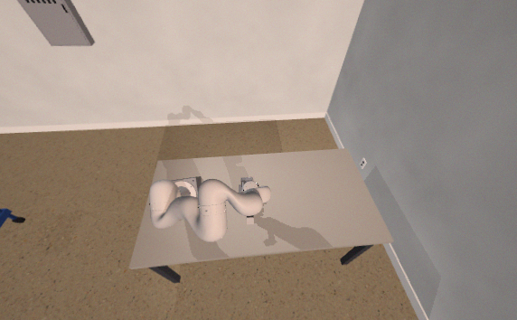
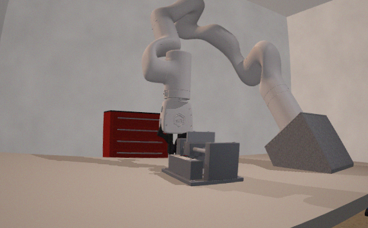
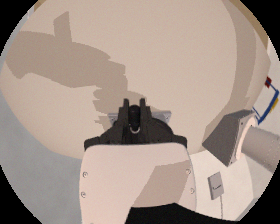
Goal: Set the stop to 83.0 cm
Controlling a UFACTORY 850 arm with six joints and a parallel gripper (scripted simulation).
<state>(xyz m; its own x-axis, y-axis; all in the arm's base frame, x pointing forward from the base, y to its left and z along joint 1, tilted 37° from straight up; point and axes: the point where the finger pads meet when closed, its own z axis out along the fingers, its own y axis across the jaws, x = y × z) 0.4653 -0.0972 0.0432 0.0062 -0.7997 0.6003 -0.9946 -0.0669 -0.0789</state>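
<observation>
Now: the handwheel 1 cm behind my hand and 2 cm to the left of it.
</observation>
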